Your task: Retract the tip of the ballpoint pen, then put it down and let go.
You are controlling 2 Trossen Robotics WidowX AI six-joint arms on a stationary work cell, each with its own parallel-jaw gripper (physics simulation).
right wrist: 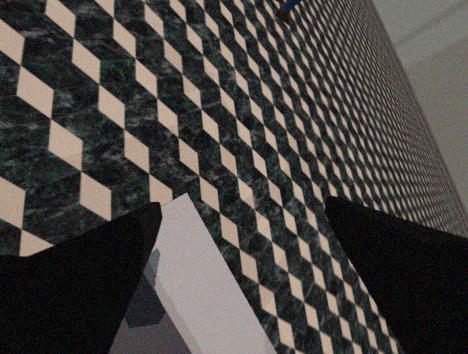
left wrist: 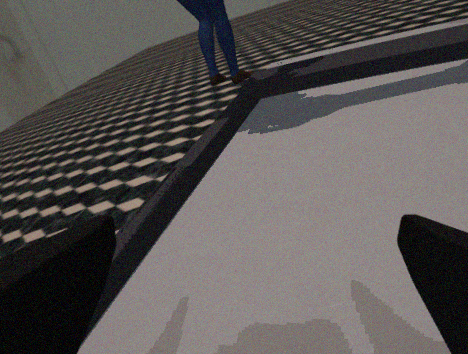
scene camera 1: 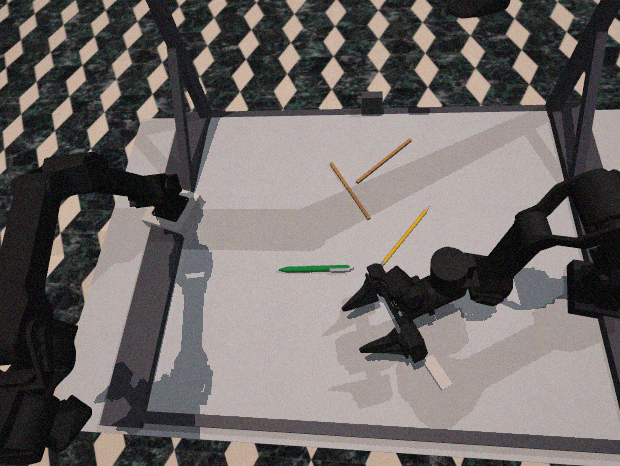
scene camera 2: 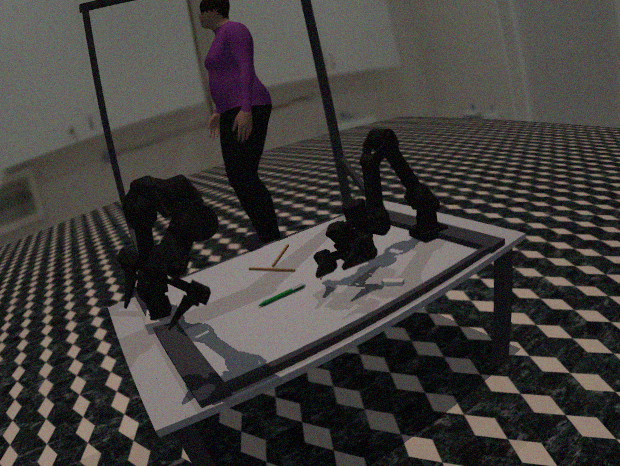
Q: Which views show my left gripper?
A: The left wrist view, scene camera 1 and scene camera 2 only.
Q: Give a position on a dark raised rim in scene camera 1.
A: At 126, 404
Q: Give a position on a dark raised rim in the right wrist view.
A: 146, 318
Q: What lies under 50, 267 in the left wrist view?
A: My left gripper.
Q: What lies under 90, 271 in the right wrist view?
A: My right gripper.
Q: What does my right gripper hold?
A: Nothing.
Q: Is my right gripper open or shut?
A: Open.
